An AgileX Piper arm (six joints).
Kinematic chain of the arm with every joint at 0, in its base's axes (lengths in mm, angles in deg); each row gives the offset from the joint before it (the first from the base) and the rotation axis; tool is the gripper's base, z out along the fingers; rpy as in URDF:
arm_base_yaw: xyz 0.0 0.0 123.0 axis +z
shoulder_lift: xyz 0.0 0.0 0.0 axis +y
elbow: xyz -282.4 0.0 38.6 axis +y
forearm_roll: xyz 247.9 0.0 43.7 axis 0.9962 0 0.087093
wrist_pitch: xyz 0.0 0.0 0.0 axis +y
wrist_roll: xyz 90.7 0.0 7.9 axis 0.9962 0 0.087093
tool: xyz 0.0 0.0 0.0 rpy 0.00 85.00 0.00
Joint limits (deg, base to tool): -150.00..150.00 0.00..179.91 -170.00..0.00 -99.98..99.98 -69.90..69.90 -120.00..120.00
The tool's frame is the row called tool.
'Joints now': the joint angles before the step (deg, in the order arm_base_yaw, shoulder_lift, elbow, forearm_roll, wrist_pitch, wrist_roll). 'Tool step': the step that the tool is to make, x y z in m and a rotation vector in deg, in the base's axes. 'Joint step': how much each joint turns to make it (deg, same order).
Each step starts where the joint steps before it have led.
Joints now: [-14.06 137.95 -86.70 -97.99 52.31 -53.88]
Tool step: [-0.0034 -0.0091 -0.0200 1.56 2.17 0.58]
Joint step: [-1.45 2.33 -0.14 -0.84 -2.10 0.00]
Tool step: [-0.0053 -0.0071 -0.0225 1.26 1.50 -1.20]
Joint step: [-1.06 2.86 -0.36 -0.04 -0.40 1.03]
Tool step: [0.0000 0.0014 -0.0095 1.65 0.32 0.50]
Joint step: [-0.01 1.01 -0.11 0.23 -1.45 0.45]
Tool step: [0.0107 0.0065 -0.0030 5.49 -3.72 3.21]
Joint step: [0.23 0.12 -1.07 -0.47 -6.55 2.96]
